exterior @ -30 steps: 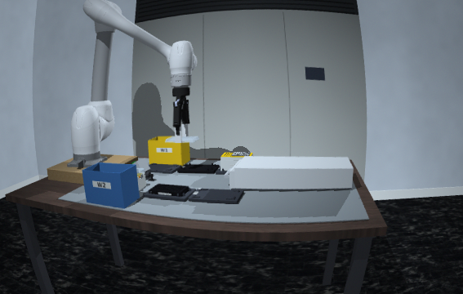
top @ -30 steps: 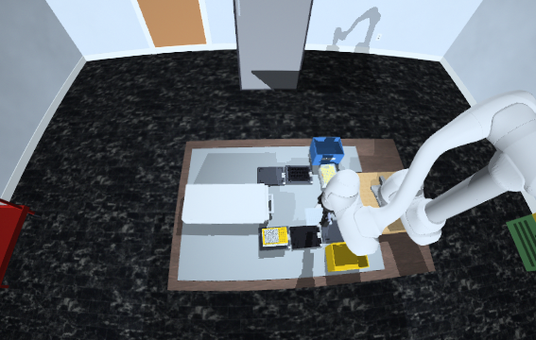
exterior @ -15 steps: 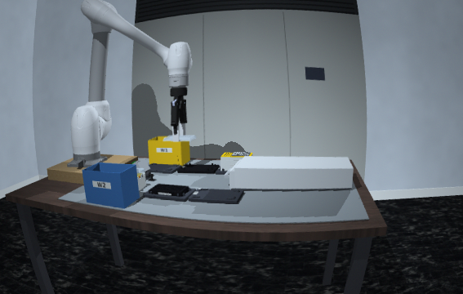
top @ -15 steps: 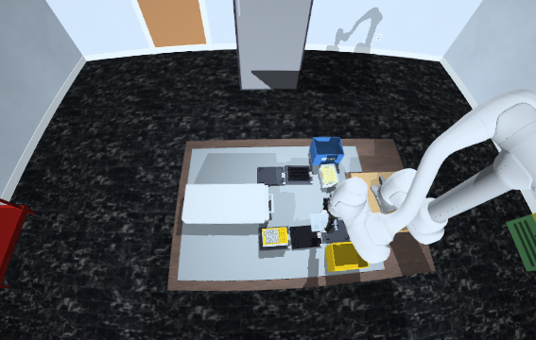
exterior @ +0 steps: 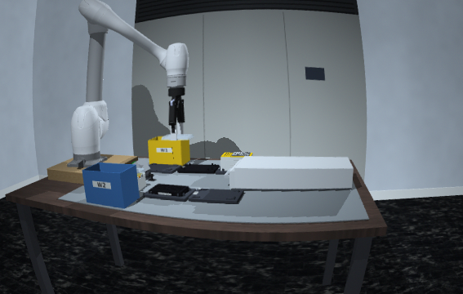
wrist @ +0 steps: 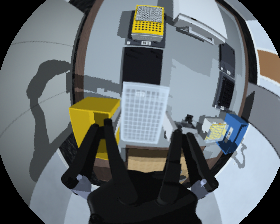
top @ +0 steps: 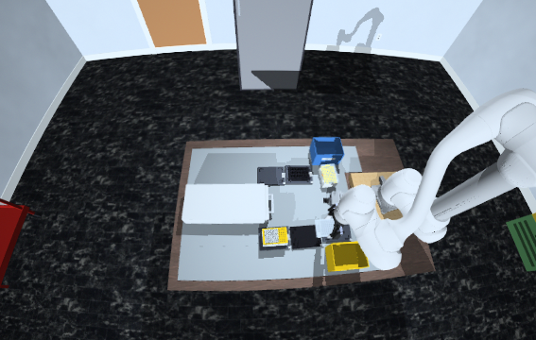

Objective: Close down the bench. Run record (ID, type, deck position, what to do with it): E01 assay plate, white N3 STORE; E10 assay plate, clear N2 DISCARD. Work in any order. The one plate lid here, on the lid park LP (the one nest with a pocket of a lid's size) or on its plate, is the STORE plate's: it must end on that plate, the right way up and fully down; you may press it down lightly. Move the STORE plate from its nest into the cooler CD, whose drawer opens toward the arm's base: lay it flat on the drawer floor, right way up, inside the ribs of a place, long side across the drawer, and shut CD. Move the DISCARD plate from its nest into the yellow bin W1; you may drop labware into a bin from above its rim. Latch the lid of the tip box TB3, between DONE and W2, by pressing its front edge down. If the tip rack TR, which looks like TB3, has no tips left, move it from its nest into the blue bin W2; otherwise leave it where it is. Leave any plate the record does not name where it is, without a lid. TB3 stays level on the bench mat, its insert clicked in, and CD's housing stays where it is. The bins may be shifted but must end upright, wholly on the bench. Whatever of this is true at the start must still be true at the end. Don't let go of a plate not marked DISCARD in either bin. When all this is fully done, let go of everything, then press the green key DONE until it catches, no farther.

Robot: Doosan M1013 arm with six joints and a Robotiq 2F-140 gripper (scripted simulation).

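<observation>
Right now my hand is 18 cm past the green key DONE, 15 cm to the left of it and 10 cm above it. Also, from my hand: black nest: 16 cm below, 9 cm ahead, 1 cm to the right; then pale plate: 2 cm below; then grey nest: 16 cm below, 9 cm behind.
</observation>
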